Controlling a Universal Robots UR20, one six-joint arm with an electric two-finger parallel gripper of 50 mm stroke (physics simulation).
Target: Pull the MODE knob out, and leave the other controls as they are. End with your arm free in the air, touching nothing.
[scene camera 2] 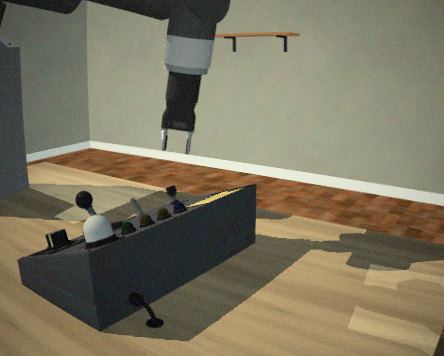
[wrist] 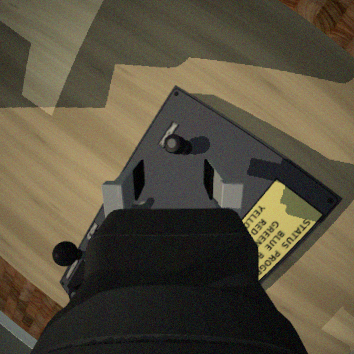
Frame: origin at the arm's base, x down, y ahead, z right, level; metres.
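Seen in the pictures: gripper, between the fingertips: (scene camera 2: 175,151) (wrist: 173,171).
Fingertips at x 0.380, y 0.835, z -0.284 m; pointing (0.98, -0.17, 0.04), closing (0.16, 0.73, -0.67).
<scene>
Offsets run from my fingertips to a thing's top centre. "spot": to the spot under its first point.
The MODE knob {dx +0.089, dy -0.018, dz -0.004 m} (scene camera 2: 171,190) (wrist: 175,143) is a small dark knob on a stem, near the far end of the dark control box (scene camera 2: 175,255) (wrist: 195,110). A pale label strip beside it is partly covered by the knob in the wrist view. My gripper (scene camera 2: 176,151) (wrist: 173,171) is open and empty, pointing down in the air above the box. In the wrist view the knob lies just beyond the gap between the fingertips, in line with that gap. The fingers are clear of the knob in the scene view.
The box also bears a ball-topped lever {dx +0.056, dy -0.039, dz +0.242 m} (scene camera 2: 83,199) (wrist: 65,253), a white dome {spot: dx +0.050, dy +0.207, dz +0.353 m} (scene camera 2: 98,230), a toggle {dx +0.095, dy -0.011, dz +0.117 m} (scene camera 2: 136,206), a green button {spot: dx +0.068, dy +0.191, dz +0.280 m} (scene camera 2: 128,227), a blue button {spot: dx +0.067, dy +0.169, dz +0.139 m} (scene camera 2: 179,206) and a yellow card {dx +0.070, dy +0.145, dz +0.009 m} (scene camera 2: 215,198) (wrist: 292,227). A black bent-stem object {spot: dx +0.217, dy +0.281, dz +0.306 m} (scene camera 2: 154,322) stands beside it. A wall shelf (scene camera 2: 257,34) is behind.
</scene>
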